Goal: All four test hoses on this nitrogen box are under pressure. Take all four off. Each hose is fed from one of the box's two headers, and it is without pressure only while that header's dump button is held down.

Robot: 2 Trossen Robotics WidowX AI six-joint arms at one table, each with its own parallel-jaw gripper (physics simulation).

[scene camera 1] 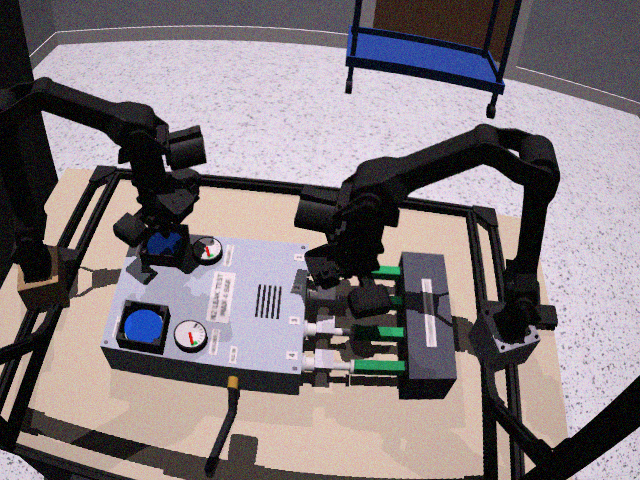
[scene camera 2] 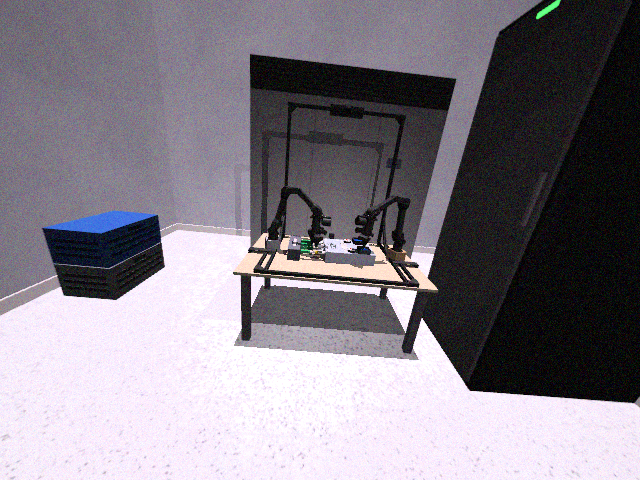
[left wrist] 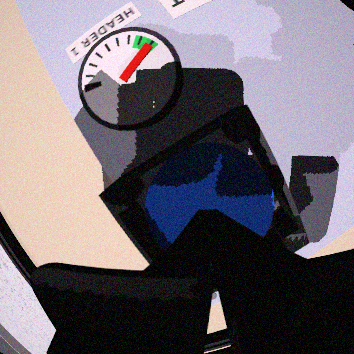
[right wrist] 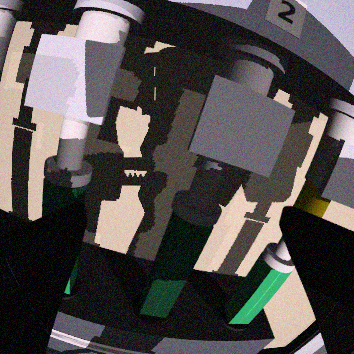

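Pixels of known places: left gripper, fingertip midpoint: [scene camera 1: 166,236] [scene camera 2: 363,247] [left wrist: 206,218]; right gripper, fingertip midpoint: [scene camera 1: 351,297] [scene camera 2: 314,245] [right wrist: 186,216]; left arm's base, origin of the base link: [scene camera 1: 37,267] [scene camera 2: 397,250]; right arm's base, origin of the base link: [scene camera 1: 511,324] [scene camera 2: 272,238].
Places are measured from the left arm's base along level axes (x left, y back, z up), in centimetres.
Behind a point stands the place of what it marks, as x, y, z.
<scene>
The grey nitrogen box [scene camera 1: 261,267] @(-12.1, -45.5, -0.4) [scene camera 2: 347,255] @(-3.3, -41.6, -2.0) lies on the table. My left gripper [scene camera 1: 162,248] @(-3.1, -29.5, 3.2) [left wrist: 206,218] @(-3.1, -29.5, 3.2) [scene camera 2: 361,244] @(-3.1, -29.5, 3.2) is shut and presses on the header 1 dump button [left wrist: 182,200] @(-2.5, -30.5, 1.2). The header 1 gauge [left wrist: 130,77] @(-6.2, -36.5, 1.1) [scene camera 1: 208,250] @(-6.9, -36.9, 1.2) has its needle in the green mark. My right gripper [scene camera 1: 344,286] @(-22.6, -58.3, -0.8) [right wrist: 186,216] @(-22.6, -58.3, -0.8) [scene camera 2: 314,238] @(-22.6, -58.3, -0.8) is open, its fingers either side of hose 2 [right wrist: 175,260] @(-23.4, -61.9, -1.9) below its grey coupler [right wrist: 242,130] @(-20.3, -54.9, -0.7). Hose 1 [right wrist: 267,284] @(-17.4, -65.4, -1.9) [scene camera 1: 387,272] @(-18.7, -67.5, -1.9) ends apart from its yellow-ringed coupler [right wrist: 312,204] @(-15.3, -59.5, -2.1). Hose 3 [scene camera 1: 377,331] @(-30.2, -60.3, -1.9) and hose 4 [scene camera 1: 379,366] @(-36.9, -57.8, -1.9) sit in their white couplers.
The second dump button [scene camera 1: 143,326] @(-20.3, -21.6, 1.2) and its gauge [scene camera 1: 190,335] @(-24.1, -29.4, 1.3) are at the box's front left. The hoses run into a dark manifold block [scene camera 1: 428,324] @(-32.9, -68.8, -0.4). A black feed hose [scene camera 1: 223,429] @(-38.7, -30.1, -7.0) leaves the box's front. A blue cart [scene camera 1: 423,57] stands behind the table.
</scene>
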